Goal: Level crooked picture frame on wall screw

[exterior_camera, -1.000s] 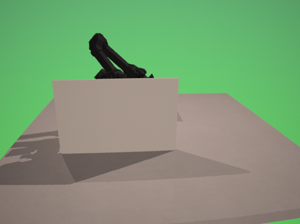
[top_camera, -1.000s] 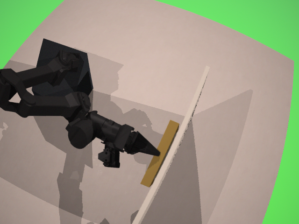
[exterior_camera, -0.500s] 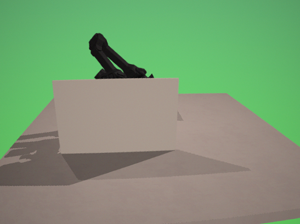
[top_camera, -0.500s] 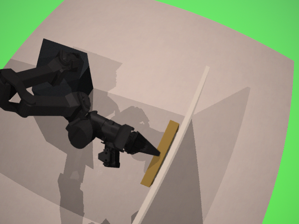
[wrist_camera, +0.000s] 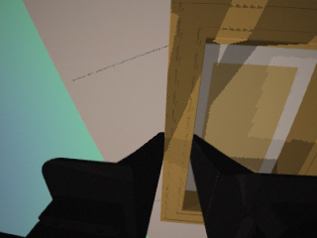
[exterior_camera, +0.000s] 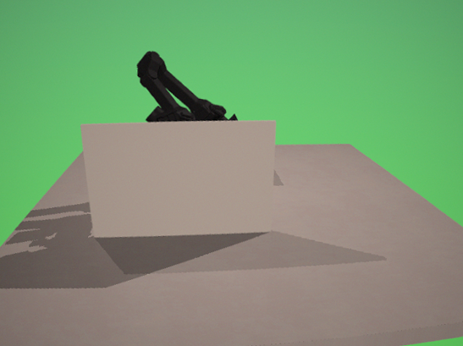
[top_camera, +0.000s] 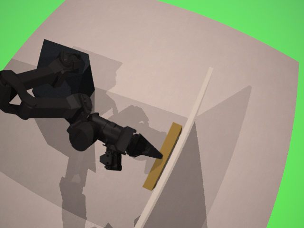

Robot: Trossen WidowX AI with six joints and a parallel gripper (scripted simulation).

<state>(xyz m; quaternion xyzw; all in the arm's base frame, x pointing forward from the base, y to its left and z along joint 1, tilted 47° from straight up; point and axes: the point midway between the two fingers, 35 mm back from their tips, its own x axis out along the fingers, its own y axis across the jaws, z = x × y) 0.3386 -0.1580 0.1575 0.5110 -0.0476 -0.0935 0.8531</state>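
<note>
Now: the picture frame 50 mm below my gripper tip, 20 mm to the left of it and 10 mm ahead of it. The rest, counted from my gripper tip: thin upright wall: 70 mm below, 20 mm ahead, 10 mm to the left.
</note>
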